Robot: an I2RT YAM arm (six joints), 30 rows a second.
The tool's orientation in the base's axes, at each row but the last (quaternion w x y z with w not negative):
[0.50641 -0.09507 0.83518 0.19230]
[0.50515 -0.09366 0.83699 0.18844]
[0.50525 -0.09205 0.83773 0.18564]
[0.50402 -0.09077 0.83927 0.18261]
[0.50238 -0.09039 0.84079 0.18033]
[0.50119 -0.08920 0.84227 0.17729]
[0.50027 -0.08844 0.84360 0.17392]
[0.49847 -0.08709 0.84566 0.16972]
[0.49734 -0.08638 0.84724 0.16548]
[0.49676 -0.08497 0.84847 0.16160]
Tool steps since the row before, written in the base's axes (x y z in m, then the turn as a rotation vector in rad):
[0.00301 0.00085 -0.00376 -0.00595 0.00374 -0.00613]
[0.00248 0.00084 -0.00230 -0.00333 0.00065 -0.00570]
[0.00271 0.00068 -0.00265 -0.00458 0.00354 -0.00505]
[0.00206 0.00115 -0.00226 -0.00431 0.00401 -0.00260]
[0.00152 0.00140 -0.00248 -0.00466 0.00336 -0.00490]
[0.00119 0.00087 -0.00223 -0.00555 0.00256 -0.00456]
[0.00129 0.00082 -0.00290 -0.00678 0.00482 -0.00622]
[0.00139 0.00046 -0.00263 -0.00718 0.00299 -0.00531]
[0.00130 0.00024 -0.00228 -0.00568 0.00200 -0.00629]
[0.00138 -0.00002 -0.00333 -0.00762 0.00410 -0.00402]
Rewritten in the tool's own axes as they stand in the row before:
[0.00194 -0.00114 0.00434 0.00833 0.00412 -0.00072]
[0.00088 -0.00060 0.00332 0.00662 0.00049 -0.00005]
[0.00108 -0.00088 0.00359 0.00673 0.00370 -0.00017]
[0.00104 -0.00012 0.00309 0.00446 0.00457 -0.00080]
[0.00149 0.00025 0.00285 0.00663 0.00360 -0.00035]
[0.00140 -0.00006 0.00227 0.00674 0.00322 -0.00153]
[0.00193 -0.00025 0.00264 0.00884 0.00537 -0.00094]
[0.00163 -0.00054 0.00247 0.00820 0.00398 -0.00236]
[0.00135 -0.00062 0.00217 0.00830 0.00240 -0.00106]
[0.00222 -0.00107 0.00263 0.00732 0.00539 -0.00292]

